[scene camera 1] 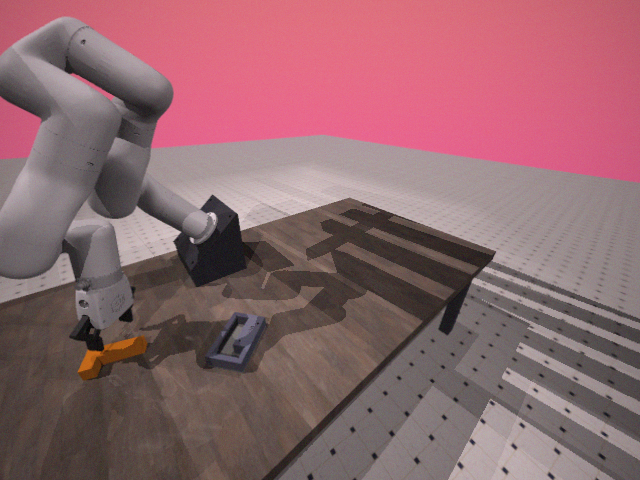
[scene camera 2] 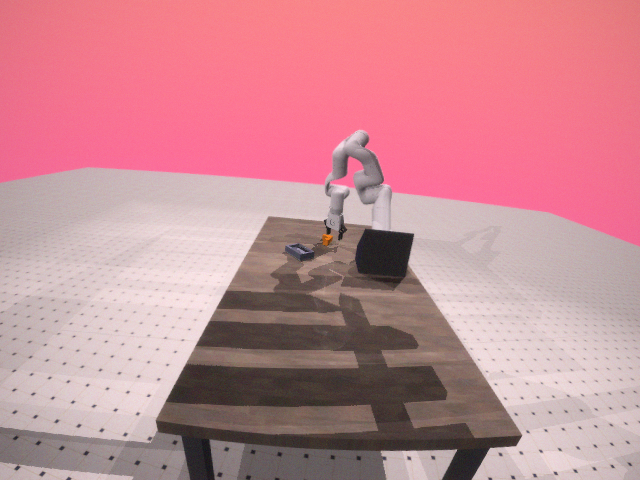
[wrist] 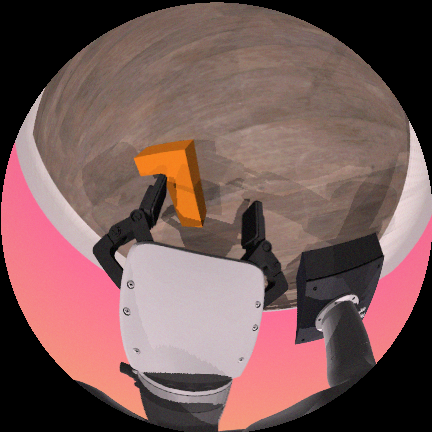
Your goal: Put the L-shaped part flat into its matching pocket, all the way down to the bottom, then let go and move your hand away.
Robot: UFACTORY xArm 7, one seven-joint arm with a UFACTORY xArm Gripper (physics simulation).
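Pixels of known places: gripper, fingertip midpoint: (scene camera 1: 112, 334) (scene camera 2: 334, 236) (wrist: 208, 195); arm's base, origin of the base link: (scene camera 1: 204, 228) (scene camera 2: 381, 239) (wrist: 337, 312).
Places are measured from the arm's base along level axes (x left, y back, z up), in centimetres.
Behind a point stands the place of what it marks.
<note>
The orange L-shaped part (scene camera 1: 123, 349) @(x -26.7, y -29.3, z -12.3 cm) (scene camera 2: 326, 239) @(x -25.0, y -28.3, z -12.2 cm) (wrist: 175, 160) @(x -32.5, y -26.3, z -12.2 cm) lies flat on the table. The blue-grey pocket block (scene camera 1: 225, 360) @(x -7.7, y -46.0, z -11.6 cm) (scene camera 2: 298, 254) @(x 3.7, y -40.0, z -12.2 cm) stands apart from it, to its right in scene camera 1; its opening is empty. The block does not show in the wrist view. My gripper (scene camera 1: 110, 333) @(x -28.6, y -24.1, z -11.0 cm) (scene camera 2: 334, 235) @(x -28.6, y -24.1, z -11.0 cm) (wrist: 208, 195) @(x -28.6, y -24.1, z -11.0 cm) is open and low over the part. In the wrist view, the left finger is at the inner corner of the L, the long arm of the L lies between the fingers, nearer the left one, and the right finger is apart from it. Whether the left finger touches the part is unclear.
The dark angular base block (scene camera 1: 219, 258) @(x 1.1, y -10.1, z -7.2 cm) (scene camera 2: 383, 253) @(x 8.8, y 1.0, z -3.9 cm) (wrist: 342, 280) @(x -7.5, y -1.8, z -6.7 cm) carries the arm's base and stands on the wooden table (scene camera 1: 310, 392) @(x 5.7, y -60.9, z -15.2 cm) (scene camera 2: 289, 413) @(x 94.8, y -26.2, z -15.2 cm) (wrist: 250, 90) @(x -37.2, y -18.0, z -15.2 cm). The table's long edge runs to the right of the pocket block in scene camera 1. Shadows cross the table.
</note>
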